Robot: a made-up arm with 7 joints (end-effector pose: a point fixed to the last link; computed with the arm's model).
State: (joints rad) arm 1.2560 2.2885 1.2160 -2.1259 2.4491 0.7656 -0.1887
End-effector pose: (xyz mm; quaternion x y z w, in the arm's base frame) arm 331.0 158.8 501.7 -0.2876 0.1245 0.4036 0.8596
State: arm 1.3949 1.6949 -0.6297 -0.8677 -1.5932 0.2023 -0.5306
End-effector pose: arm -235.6 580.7 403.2 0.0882 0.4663 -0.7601 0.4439
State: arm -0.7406 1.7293 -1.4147 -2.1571 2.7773 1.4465 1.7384
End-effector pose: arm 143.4 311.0 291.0 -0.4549 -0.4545 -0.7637 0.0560
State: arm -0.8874 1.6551 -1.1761 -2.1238 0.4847 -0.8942 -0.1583
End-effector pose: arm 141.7 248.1 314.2 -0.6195 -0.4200 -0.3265 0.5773
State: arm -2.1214 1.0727 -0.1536 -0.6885 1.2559 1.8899 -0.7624
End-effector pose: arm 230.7 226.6 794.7 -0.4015 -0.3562 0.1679 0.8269
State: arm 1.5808 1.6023 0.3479 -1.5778 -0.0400 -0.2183 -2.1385
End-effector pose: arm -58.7 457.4 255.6 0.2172 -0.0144 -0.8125 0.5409
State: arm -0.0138 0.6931 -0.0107 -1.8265 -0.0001 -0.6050 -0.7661
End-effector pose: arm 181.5 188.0 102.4 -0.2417 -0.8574 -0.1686 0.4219
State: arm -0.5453 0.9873 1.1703 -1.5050 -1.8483 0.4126 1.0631
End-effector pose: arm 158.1 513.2 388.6 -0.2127 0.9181 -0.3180 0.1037
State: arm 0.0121 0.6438 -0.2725 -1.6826 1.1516 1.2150 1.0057
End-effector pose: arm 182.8 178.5 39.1 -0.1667 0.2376 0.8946 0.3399
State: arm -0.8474 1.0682 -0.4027 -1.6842 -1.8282 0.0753 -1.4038
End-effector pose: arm 392.9 240.0 315.5 -0.7978 0.3210 0.4938 0.1293
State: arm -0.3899 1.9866 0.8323 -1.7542 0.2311 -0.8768 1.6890
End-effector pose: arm 20.3 223.5 704.7 -0.6555 -0.3740 -0.3108 0.5778
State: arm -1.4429 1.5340 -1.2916 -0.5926 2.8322 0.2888 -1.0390
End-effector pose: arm 287.6 512.1 526.6 -0.4555 -0.5902 0.5441 0.3849
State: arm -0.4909 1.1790 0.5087 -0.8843 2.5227 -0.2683 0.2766
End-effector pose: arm 192.6 566.8 371.5 0.8056 0.1193 -0.3761 0.4419
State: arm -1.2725 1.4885 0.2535 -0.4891 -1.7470 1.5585 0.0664
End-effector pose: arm 189.6 562.1 554.6 -0.6945 0.4065 -0.5755 0.1458
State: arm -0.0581 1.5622 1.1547 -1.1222 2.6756 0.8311 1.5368
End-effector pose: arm 3.1 531.3 615.3 0.7557 -0.5379 -0.3690 0.0581
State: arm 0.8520 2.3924 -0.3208 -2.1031 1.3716 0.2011 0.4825
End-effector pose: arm 188.7 275.5 380.5 0.0461 -0.0575 0.6142 0.7857
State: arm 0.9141 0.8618 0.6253 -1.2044 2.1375 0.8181 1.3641
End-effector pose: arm -173.7 502.8 186.5 0.3372 -0.1572 -0.7277 0.5762
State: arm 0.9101 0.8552 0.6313 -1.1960 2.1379 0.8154 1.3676
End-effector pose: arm -176.5 502.8 184.7 0.3409 -0.1566 -0.7214 0.5822
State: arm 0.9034 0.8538 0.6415 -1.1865 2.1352 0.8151 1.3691
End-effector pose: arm -177.0 504.5 185.1 0.3461 -0.1546 -0.7173 0.5846
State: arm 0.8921 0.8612 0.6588 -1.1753 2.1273 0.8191 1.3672
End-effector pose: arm -173.7 509.1 189.7 0.3539 -0.1507 -0.7172 0.5810
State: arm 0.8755 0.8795 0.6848 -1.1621 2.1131 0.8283 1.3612
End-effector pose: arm -165.9 516.9 199.4 0.3650 -0.1443 -0.7217 0.5701
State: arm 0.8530 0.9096 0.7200 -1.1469 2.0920 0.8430 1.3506
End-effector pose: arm -153.3 527.6 215.2 0.3796 -0.1349 -0.7306 0.5513
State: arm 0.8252 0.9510 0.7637 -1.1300 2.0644 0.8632 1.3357
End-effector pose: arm -136.4 540.0 237.2 0.3973 -0.1226 -0.7427 0.5249
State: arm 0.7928 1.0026 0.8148 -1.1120 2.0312 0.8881 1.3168
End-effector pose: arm -115.9 552.7 265.5 0.4176 -0.1074 -0.7566 0.4916
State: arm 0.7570 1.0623 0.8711 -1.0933 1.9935 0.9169 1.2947
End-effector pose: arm -93.3 563.9 299.3 0.4395 -0.0894 -0.7705 0.4530
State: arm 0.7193 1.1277 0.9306 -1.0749 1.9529 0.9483 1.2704
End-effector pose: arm -70.1 572.2 337.4 0.4620 -0.0692 -0.7829 0.4108
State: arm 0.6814 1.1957 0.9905 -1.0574 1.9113 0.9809 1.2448
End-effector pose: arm -48.0 576.6 378.0 0.4840 -0.0475 -0.7929 0.3672
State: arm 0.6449 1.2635 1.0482 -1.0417 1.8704 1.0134 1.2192
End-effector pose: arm -28.1 577.0 419.1 0.5043 -0.0253 -0.8000 0.3241
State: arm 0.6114 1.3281 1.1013 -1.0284 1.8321 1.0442 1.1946
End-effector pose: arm -11.2 573.7 458.4 0.5222 -0.0036 -0.8043 0.2835
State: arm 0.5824 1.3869 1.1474 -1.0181 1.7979 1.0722 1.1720
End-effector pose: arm 2.4 567.7 494.0 0.5367 0.0166 -0.8067 0.2467
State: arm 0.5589 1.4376 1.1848 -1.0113 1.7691 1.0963 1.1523
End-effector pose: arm 13.1 560.2 524.3 0.5475 0.0346 -0.8080 0.2148
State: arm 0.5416 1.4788 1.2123 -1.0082 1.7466 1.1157 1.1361
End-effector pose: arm 21.5 552.6 548.3 0.5544 0.0496 -0.8092 0.1883
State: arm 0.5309 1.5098 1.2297 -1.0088 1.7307 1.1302 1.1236
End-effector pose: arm 28.1 545.7 565.8 0.5574 0.0613 -0.8108 0.1674
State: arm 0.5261 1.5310 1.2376 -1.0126 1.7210 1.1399 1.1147
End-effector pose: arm 33.5 540.2 577.1 0.5572 0.0699 -0.8134 0.1517
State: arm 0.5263 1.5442 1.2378 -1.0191 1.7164 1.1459 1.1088
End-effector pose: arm 38.1 536.1 583.4 0.5541 0.0756 -0.8171 0.1402
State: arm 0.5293 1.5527 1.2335 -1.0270 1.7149 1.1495 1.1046
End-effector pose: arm 42.4 533.0 586.7 0.5496 0.0796 -0.8213 0.1310
